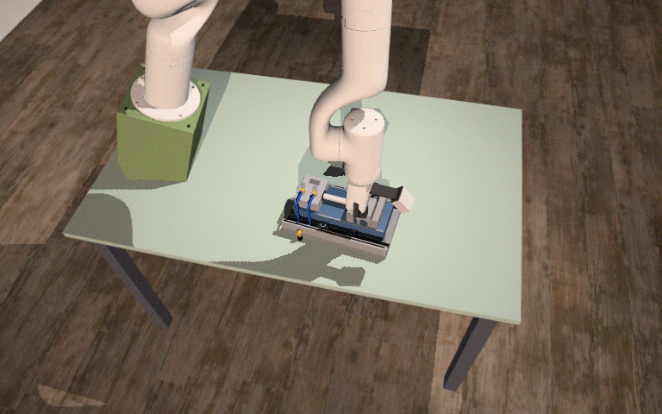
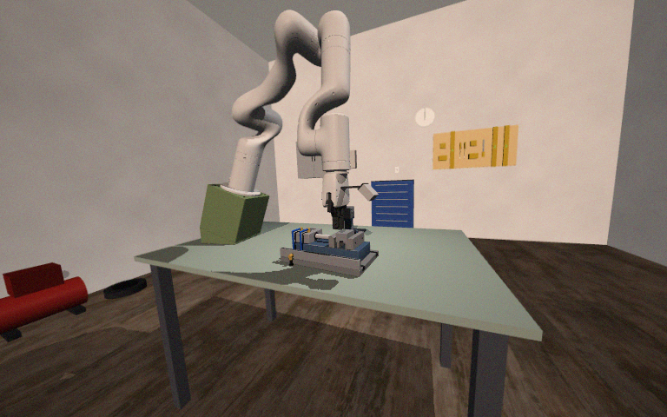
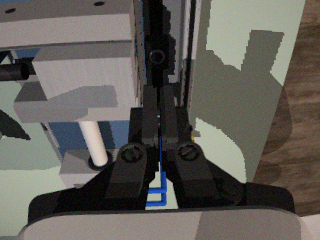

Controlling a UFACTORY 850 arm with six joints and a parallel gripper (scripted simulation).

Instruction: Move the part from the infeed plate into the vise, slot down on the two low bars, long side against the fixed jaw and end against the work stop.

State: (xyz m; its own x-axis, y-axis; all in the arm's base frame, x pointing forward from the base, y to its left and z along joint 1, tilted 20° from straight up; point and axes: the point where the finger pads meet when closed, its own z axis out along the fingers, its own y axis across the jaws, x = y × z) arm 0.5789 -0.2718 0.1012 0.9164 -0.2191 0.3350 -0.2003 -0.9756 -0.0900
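My gripper is now 60 mm above the part, 40 mm to the right of it and 10 mm short of it. From my hand the other things lie so: fixed jaw (70 mm below, 60 mm to the left, 40 mm ahead); moving jaw (70 mm to the left, 70 mm below, 20 mm behind); work stop (110 mm to the left, 60 mm below, 30 mm ahead).
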